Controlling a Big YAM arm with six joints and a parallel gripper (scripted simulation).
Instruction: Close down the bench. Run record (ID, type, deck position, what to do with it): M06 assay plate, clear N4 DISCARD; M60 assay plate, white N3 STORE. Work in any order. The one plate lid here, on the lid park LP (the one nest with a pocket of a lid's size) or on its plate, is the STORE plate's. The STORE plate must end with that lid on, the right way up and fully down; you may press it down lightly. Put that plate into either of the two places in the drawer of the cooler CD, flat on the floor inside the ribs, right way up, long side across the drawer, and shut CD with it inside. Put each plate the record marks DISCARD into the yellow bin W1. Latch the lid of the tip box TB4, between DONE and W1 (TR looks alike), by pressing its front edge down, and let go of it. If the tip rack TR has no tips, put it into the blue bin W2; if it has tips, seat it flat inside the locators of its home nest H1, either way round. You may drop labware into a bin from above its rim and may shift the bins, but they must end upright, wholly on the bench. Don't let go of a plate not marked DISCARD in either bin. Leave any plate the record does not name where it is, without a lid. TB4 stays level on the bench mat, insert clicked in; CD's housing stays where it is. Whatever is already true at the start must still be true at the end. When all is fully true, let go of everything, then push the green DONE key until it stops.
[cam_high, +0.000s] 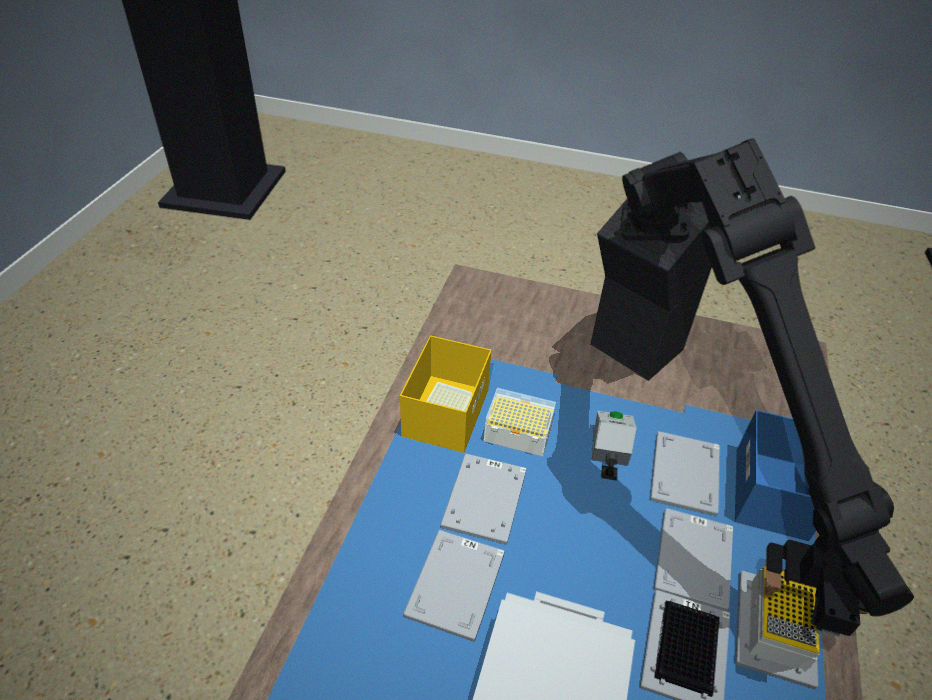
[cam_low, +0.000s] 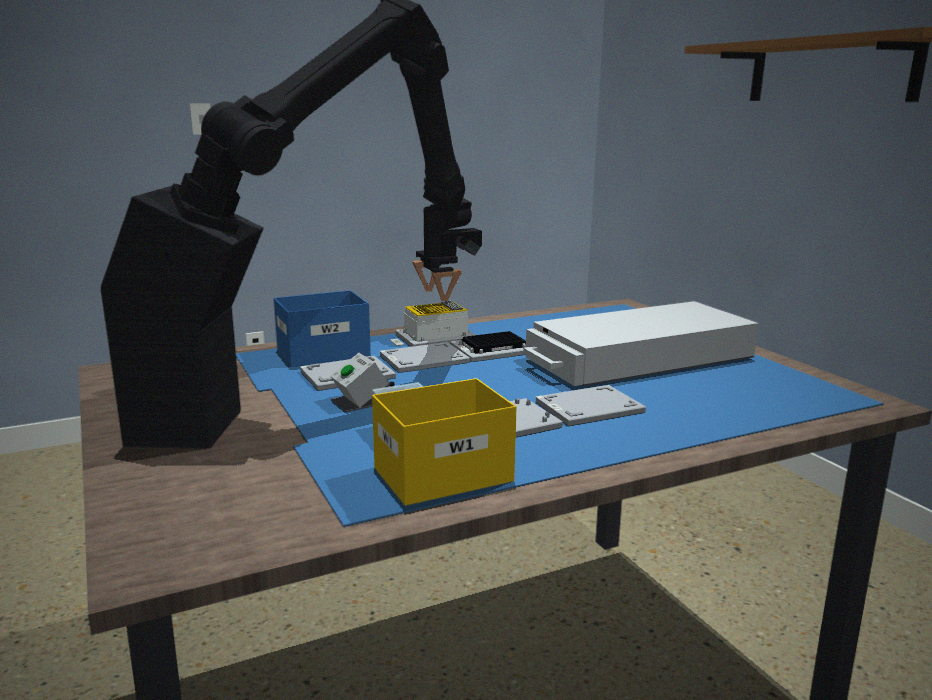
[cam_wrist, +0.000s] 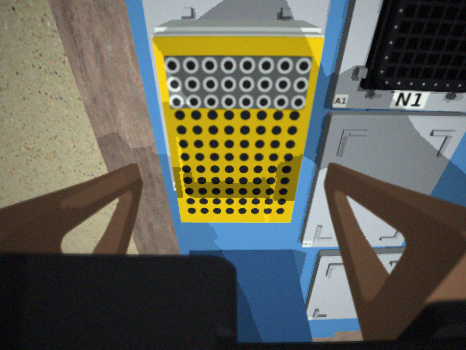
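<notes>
The tip rack TR lies 5 cm below my hand, 1 cm to the right of it and 1 cm behind it. Round my hand: nest N3: 13 cm to the right, 10 cm below, 10 cm behind; black plate: 15 cm to the right, 9 cm below, 6 cm ahead; home nest H1: 10 cm below.
</notes>
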